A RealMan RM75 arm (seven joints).
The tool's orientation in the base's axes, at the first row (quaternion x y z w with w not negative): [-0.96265, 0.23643, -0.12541, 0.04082]
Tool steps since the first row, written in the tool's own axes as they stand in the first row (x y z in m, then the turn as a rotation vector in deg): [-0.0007, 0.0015, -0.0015, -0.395, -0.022, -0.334]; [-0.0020, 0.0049, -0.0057, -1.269, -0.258, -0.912]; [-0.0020, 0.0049, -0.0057, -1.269, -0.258, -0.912]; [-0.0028, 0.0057, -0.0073, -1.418, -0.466, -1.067]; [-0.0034, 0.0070, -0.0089, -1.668, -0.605, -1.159]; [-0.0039, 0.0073, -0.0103, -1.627, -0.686, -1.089]
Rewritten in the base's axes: [-0.0017, -0.0010, 0.0011, -0.416, 0.197, 0.238]; [-0.0054, -0.0035, 0.0044, -1.210, 0.801, 0.634]; [-0.0054, -0.0035, 0.0044, -1.210, 0.801, 0.634]; [-0.0068, -0.0039, 0.0056, -1.286, 1.052, 0.779]; [-0.0083, -0.0048, 0.0069, -1.462, 1.289, 0.832]; [-0.0093, -0.0048, 0.0081, -1.373, 1.343, 0.784]
